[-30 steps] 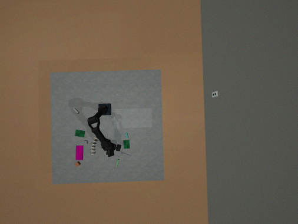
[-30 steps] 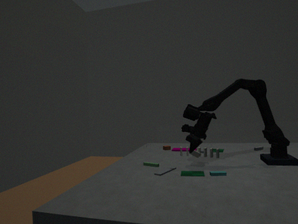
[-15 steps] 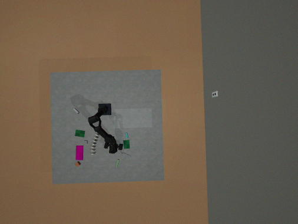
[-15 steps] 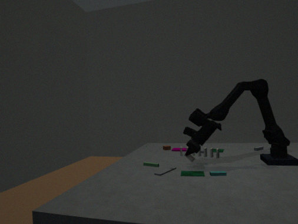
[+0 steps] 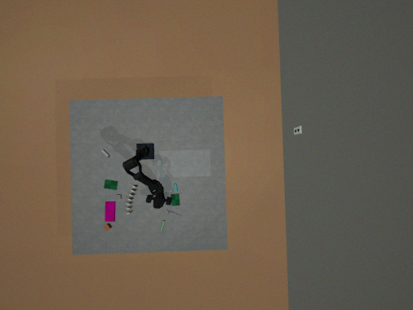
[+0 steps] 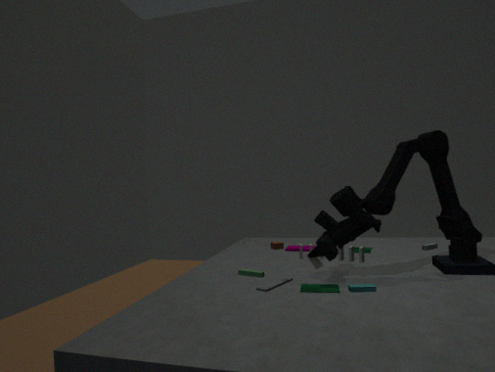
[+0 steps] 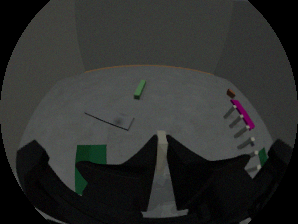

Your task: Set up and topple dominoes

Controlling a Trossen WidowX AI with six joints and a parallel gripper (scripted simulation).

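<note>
Now: the thin grey bar 90 mm ahead of my gripper tip, 100 mm to the left of it and 60 mm below it. Also, from my gripper tip: green bar: 180 mm ahead, 20 mm to the left, 50 mm below.
</note>
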